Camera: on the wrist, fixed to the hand. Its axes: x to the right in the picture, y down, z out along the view.
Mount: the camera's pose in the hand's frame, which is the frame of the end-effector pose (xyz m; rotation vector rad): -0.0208 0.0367 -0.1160 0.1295 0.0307 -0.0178
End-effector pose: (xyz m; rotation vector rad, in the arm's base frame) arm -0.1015 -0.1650 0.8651 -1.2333 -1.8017 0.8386
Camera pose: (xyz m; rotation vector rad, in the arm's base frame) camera 0.0204 -0.1630 0.8845 -1.1396 -1.7039 0.9068
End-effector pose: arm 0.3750 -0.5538 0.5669 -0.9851 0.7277 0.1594
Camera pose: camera 0.2867 -0.6224 0.5146 -0.8718 0.7479 0.0807
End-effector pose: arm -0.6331 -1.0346 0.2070 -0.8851 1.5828 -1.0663
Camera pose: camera -0.7421 -0.9782 0.1934 -0.8001 1.5151 -1.1861
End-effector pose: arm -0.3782 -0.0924 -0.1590 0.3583 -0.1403 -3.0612
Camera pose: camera -0.3293 -0.1372 -0.2631 0.4154 -0.3368 -3.0705
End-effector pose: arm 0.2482 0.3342 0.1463 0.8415 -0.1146 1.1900
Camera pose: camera 0.1692 0.3954 0.0738 0.9353 -0.0049 1.2027
